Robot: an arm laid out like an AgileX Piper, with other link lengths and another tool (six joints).
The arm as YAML. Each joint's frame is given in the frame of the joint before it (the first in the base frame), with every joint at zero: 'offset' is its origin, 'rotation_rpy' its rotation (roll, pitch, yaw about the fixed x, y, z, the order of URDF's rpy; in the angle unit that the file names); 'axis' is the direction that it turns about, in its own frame. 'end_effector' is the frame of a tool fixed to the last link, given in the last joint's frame.
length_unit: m
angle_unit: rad
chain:
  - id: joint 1
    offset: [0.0, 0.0, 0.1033]
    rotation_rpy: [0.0, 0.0, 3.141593]
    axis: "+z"
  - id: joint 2
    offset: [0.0, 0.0, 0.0]
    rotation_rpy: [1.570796, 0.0, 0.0]
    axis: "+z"
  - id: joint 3
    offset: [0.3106, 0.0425, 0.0]
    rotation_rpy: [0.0, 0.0, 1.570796]
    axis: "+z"
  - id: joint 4
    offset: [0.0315, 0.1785, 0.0]
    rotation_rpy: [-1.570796, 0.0, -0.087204]
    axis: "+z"
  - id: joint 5
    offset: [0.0, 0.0, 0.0]
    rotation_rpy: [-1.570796, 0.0, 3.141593]
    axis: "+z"
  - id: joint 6
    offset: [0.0, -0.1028, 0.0]
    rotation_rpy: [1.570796, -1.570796, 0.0]
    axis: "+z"
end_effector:
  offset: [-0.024, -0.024, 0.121]
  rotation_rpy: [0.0, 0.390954, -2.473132]
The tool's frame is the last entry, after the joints.
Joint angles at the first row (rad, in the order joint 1, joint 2, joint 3, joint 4, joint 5, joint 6):
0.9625 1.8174 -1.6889 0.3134 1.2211 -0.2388
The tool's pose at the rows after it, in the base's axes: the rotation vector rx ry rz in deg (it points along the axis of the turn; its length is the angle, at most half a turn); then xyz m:
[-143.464 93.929 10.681 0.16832 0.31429 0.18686]
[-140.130 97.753 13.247 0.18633 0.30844 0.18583]
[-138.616 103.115 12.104 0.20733 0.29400 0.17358]
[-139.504 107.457 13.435 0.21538 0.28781 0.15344]
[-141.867 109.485 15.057 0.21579 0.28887 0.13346]
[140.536 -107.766 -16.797 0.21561 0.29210 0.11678]
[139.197 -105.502 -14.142 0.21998 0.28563 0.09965]
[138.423 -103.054 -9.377 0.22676 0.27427 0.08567]
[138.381 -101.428 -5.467 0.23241 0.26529 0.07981]
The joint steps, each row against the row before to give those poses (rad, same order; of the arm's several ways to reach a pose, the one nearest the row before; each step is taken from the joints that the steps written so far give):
-0.1134 0.0103 0.0348 0.2127 0.0000 -0.1199
-0.0714 0.0129 0.0000 0.0408 0.0000 -0.0224
-0.0611 0.0260 0.0074 -0.0178 0.0000 0.0000
-0.0284 0.0488 0.0146 0.0000 0.0000 0.0000
0.0000 0.0545 0.0059 0.0032 0.0000 -0.0042
0.0000 0.0507 0.0000 0.0144 0.0000 -0.0157
0.0000 0.0398 -0.0001 -0.0386 0.0000 -0.0042
0.0000 0.0271 0.0001 -0.0642 0.0000 0.0000
0.0000 0.0084 -0.0001 -0.0507 0.0000 0.0000

